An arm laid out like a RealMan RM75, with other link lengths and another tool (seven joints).
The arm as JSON. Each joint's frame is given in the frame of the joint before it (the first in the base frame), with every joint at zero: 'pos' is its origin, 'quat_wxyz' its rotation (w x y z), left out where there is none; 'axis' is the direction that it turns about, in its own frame. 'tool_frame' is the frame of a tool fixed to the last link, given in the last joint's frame.
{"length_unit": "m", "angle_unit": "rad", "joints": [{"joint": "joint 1", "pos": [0.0, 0.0, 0.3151], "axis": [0.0, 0.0, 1.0]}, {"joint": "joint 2", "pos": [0.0, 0.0, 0.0], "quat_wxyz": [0.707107, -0.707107, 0.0, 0.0], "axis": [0.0, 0.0, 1.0]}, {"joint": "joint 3", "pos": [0.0, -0.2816, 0.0], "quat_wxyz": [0.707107, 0.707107, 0.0, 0.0], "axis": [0.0, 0.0, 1.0]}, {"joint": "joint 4", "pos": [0.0, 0.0, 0.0], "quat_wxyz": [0.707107, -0.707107, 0.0, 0.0], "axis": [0.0, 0.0, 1.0]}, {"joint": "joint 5", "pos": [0.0, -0.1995, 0.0], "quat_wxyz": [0.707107, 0.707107, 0.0, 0.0], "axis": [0.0, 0.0, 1.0]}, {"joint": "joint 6", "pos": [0.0, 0.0, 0.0], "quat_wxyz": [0.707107, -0.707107, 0.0, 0.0], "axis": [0.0, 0.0, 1.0]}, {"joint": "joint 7", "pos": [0.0, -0.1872, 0.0], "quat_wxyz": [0.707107, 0.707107, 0.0, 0.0], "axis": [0.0, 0.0, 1.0]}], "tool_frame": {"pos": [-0.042, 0.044, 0.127], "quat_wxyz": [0.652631, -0.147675, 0.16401, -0.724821]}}
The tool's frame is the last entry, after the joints.
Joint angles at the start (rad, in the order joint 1, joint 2, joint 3, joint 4, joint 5, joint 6, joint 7): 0.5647, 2.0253, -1.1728, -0.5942, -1.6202, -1.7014, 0.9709
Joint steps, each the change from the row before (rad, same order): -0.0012, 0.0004, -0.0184, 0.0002, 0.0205, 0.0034, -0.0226; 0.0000, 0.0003, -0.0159, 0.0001, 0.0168, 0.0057, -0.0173; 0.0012, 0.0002, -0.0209, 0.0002, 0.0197, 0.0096, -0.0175; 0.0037, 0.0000, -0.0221, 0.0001, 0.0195, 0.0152, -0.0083; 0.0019, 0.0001, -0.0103, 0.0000, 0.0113, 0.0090, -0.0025; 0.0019, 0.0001, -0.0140, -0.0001, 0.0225, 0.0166, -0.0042; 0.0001, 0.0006, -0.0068, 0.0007, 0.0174, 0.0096, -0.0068; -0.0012, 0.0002, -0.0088, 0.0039, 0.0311, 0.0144, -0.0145; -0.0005, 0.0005, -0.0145, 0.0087, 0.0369, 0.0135, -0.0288; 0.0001, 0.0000, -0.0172, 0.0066, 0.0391, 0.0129, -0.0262; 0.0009, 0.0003, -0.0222, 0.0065, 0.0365, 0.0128, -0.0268; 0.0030, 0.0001, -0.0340, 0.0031, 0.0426, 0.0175, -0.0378; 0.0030, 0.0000, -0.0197, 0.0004, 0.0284, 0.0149, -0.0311; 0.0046, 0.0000, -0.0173, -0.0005, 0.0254, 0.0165, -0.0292; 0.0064, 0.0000, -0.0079, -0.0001, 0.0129, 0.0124, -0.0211; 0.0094, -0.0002, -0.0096, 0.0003, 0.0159, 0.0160, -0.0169
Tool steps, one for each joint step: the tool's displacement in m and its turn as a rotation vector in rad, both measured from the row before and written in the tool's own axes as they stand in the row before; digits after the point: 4 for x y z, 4 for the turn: -0.0017, -0.0020, 0.0008, 0.0087, 0.0085, -0.0207; -0.0007, -0.0014, 0.0012, 0.0051, 0.0076, -0.0160; -0.0005, -0.0013, 0.0020, 0.0035, 0.0074, -0.0170; 0.0012, -0.0011, 0.0029, -0.0006, 0.0055, -0.0097; 0.0015, -0.0008, 0.0014, 0.0001, 0.0046, -0.0023; 0.0045, -0.0015, 0.0018, 0.0020, 0.0143, -0.0002; 0.0034, -0.0015, 0.0007, 0.0048, 0.0139, -0.0006; 0.0062, -0.0022, 0.0003, 0.0098, 0.0267, 0.0012; 0.0047, -0.0024, 0.0008, 0.0128, 0.0293, -0.0077; 0.0048, -0.0029, 0.0006, 0.0131, 0.0277, -0.0077; 0.0027, -0.0024, 0.0016, 0.0103, 0.0213, -0.0107; 0.0013, -0.0027, 0.0032, 0.0092, 0.0226, -0.0254; 0.0024, -0.0013, 0.0026, 0.0040, 0.0224, -0.0224; 0.0031, -0.0009, 0.0031, 0.0015, 0.0223, -0.0225; 0.0028, -0.0003, 0.0027, -0.0012, 0.0160, -0.0193; 0.0042, -0.0007, 0.0035, -0.0020, 0.0158, -0.0162
